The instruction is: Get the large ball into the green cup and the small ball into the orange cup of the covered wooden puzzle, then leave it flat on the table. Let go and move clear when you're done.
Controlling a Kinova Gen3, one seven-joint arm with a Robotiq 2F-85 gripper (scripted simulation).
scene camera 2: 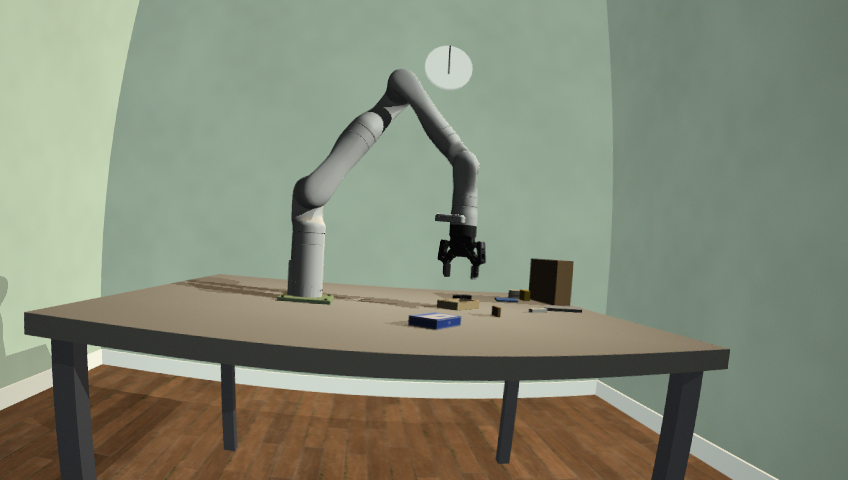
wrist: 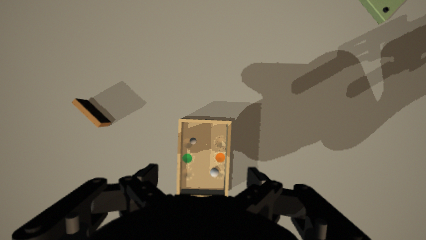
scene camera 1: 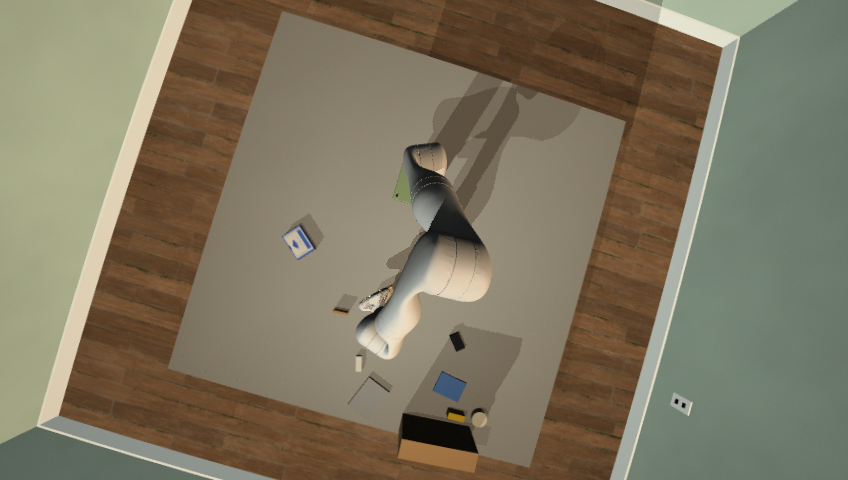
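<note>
The gripper [scene camera 2: 459, 278] is visible, and the wrist view shows the gripper [wrist: 202, 175] too. A brown box [scene camera 2: 550, 282] can also be seen, but in the wrist view the box is out of frame.
</note>
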